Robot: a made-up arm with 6 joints. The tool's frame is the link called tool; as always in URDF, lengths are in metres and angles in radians. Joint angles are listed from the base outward.
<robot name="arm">
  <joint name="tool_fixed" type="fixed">
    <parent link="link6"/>
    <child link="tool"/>
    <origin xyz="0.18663 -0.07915 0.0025" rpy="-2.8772 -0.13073 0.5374"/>
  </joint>
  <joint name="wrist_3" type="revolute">
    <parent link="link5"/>
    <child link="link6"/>
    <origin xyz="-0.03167 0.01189 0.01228" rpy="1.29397 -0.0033 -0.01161"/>
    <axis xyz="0 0 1"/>
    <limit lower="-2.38" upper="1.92"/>
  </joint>
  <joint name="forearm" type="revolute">
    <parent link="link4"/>
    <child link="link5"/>
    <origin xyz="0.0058 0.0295 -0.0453" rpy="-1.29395 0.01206 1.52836"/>
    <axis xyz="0 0 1"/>
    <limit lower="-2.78" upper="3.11"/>
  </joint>
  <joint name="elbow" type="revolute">
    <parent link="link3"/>
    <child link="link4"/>
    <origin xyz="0.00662 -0.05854 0.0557" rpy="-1.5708 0 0.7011"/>
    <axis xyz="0 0 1"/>
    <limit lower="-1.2" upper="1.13"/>
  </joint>
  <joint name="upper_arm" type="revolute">
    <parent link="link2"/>
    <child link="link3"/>
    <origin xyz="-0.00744 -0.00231 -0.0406" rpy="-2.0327 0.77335 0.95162"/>
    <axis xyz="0 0 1"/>
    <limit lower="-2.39" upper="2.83"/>
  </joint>
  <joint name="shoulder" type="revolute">
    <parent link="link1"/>
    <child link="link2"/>
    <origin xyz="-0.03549 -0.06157 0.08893" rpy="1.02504 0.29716 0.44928"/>
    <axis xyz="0 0 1"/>
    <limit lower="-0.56" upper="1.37"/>
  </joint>
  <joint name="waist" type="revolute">
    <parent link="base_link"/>
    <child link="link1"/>
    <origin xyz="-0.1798 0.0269 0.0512" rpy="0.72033 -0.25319 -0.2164"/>
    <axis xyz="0 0 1"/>
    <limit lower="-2" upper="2.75"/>
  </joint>
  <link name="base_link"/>
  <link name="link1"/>
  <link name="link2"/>
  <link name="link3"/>
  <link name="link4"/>
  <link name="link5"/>
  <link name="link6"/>
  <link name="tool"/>
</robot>
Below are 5 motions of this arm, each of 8 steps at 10 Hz.
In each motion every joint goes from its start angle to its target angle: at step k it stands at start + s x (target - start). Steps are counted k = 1, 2, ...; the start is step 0. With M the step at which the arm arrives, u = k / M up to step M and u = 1 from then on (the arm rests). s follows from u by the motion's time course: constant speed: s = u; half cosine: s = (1 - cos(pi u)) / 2; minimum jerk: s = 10 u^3 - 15 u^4 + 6 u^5.
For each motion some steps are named. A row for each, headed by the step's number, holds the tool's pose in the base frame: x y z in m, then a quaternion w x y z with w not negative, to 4 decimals.
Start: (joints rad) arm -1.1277 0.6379 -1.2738 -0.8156 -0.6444 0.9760
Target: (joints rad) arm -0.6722 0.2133 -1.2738 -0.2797 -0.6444 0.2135
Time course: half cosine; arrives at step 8
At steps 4, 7, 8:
4: -0.1794 -0.0471 0.1239 0.6584 0.6677 0.1736 -0.3009
7: -0.1827 -0.0333 0.1359 0.6535 0.6919 0.2545 -0.1718
8: -0.1831 -0.0329 0.1370 0.6519 0.6934 0.2604 -0.1623

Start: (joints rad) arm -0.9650 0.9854 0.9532 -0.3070 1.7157 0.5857
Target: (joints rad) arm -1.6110 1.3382 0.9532 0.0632 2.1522 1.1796
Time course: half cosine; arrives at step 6
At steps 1, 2, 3, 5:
1: -0.3171 0.1217 0.3435 0.4111 0.1034 -0.8397 -0.3394
2: -0.3301 0.1306 0.3425 0.3314 0.0892 -0.8733 -0.3458
3: -0.3412 0.1514 0.3339 0.2332 0.0652 -0.9137 -0.3264
5: -0.3378 0.1959 0.3044 0.1123 0.0223 -0.9669 -0.2278

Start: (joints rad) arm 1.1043 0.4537 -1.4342 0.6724 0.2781 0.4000
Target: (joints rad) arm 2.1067 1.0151 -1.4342 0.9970 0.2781 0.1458
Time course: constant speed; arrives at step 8
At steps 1, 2, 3, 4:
1: 0.0339 -0.0290 0.1299 0.7776 0.5559 0.2937 -0.0009
2: 0.0274 0.0018 0.1523 0.7910 0.5310 0.2938 0.0769
3: 0.0150 0.0320 0.1724 0.7988 0.5015 0.2947 0.1539
4: -0.0030 0.0609 0.1896 0.8008 0.4674 0.2962 0.2293

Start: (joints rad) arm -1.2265 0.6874 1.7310 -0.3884 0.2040 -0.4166
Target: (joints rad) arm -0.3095 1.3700 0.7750 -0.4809 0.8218 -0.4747
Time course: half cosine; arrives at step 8
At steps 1, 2, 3, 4, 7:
1: -0.1395 0.1090 -0.0210 0.7990 -0.4127 0.3529 -0.2584
2: -0.1186 0.1153 0.0007 0.8457 -0.4006 0.2342 -0.2635
3: -0.1038 0.1324 0.0429 0.8919 -0.3726 0.0454 -0.2522
4: -0.1178 0.1595 0.0971 0.9038 -0.3230 -0.1839 -0.2121
7: -0.2810 0.1924 0.1615 0.7246 -0.1269 -0.6767 -0.0307

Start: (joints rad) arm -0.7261 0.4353 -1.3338 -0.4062 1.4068 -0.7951
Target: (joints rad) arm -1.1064 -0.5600 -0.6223 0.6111 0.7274 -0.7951
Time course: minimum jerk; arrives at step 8
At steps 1, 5, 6, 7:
1: -0.3931 -0.1138 0.2379 0.3819 0.5018 -0.6546 -0.4170
5: -0.1517 -0.1299 0.1494 0.6933 0.2640 0.0225 -0.6702
6: -0.1461 -0.1221 0.0891 0.6675 0.1971 0.2080 -0.6873
7: -0.1520 -0.1158 0.0607 0.6419 0.1615 0.2976 -0.6879

